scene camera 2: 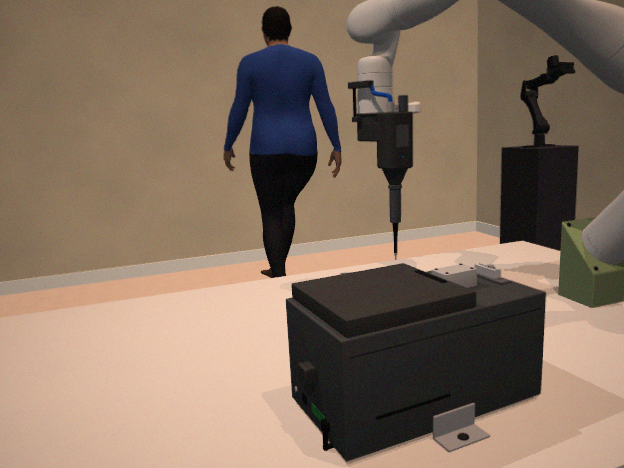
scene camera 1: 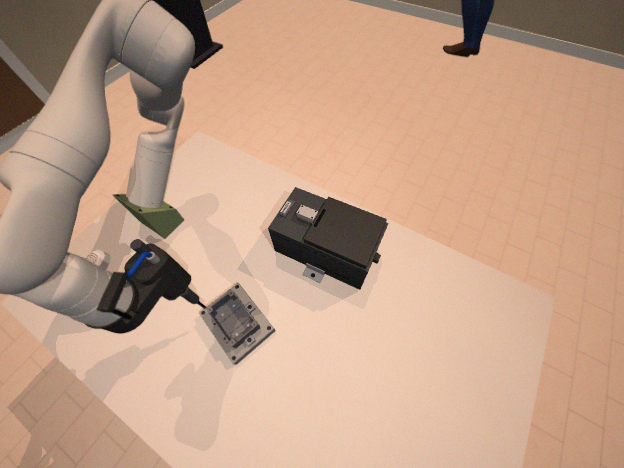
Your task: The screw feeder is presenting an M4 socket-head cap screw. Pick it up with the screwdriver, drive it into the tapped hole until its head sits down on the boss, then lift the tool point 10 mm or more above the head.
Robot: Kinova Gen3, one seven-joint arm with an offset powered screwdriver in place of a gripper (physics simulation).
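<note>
My screwdriver (scene camera 1: 203, 305) (scene camera 2: 395, 244) points down, with a small light piece at the bit tip in the scene camera 2 view that looks like the screw (scene camera 2: 395, 257). In the scene camera 1 view the tip shows at the upper left edge of the grey fixture plate (scene camera 1: 242, 351); its shadow lies apart from it, so it appears raised. The plate has a dark recessed part with several holes; which is the tapped hole I cannot tell. The plate is hidden behind the feeder in the scene camera 2 view. The black screw feeder (scene camera 1: 347, 231) (scene camera 2: 443, 352) stands apart from my tool.
A small metal bracket (scene camera 1: 313, 273) (scene camera 2: 461, 435) sits at the feeder's side. The arm's green base wedge (scene camera 1: 161, 220) (scene camera 2: 579, 272) stands on the pale table top. A person (scene camera 2: 282, 105) is on the floor beyond, and a black pedestal (scene camera 2: 539, 196) carries another small arm.
</note>
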